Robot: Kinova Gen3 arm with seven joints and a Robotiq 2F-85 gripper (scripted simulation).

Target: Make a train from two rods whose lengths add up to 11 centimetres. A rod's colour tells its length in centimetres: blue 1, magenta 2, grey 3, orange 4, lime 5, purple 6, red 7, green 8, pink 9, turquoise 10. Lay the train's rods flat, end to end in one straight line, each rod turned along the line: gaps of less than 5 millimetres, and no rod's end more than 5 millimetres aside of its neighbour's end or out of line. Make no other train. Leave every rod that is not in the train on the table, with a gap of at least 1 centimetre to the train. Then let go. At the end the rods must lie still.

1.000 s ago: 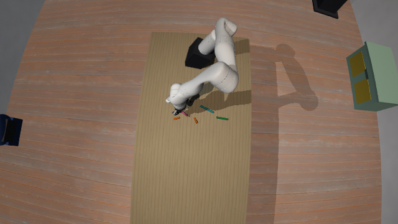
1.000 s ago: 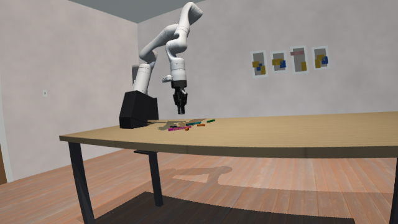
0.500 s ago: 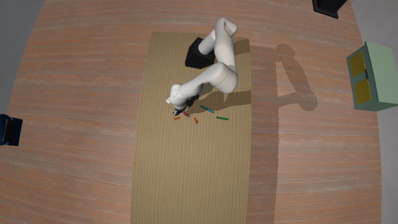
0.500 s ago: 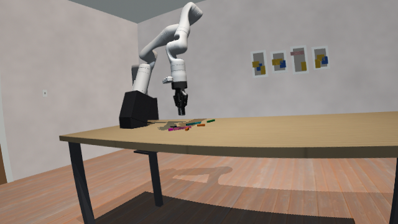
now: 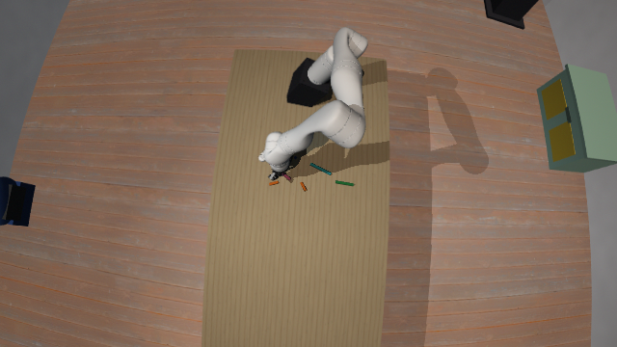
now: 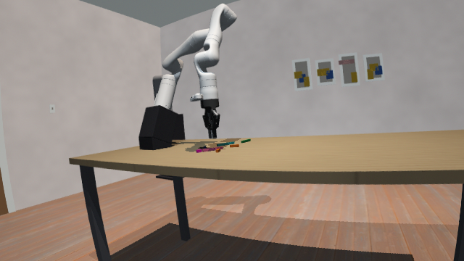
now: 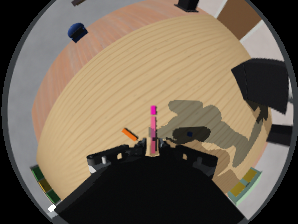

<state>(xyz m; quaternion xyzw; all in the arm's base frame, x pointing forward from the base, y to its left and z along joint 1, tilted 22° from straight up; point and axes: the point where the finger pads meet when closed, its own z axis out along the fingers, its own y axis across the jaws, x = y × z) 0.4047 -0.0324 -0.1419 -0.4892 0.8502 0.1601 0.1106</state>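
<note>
My gripper is now 60 mm above the pink rod. Round my hand: magenta rod 60 mm to the right, 60 mm below, 30 mm behind; then turquoise rod 160 mm to the left, 60 mm below, 50 mm behind; then blue rod 80 mm behind, 60 mm below, 40 mm to the left.
</note>
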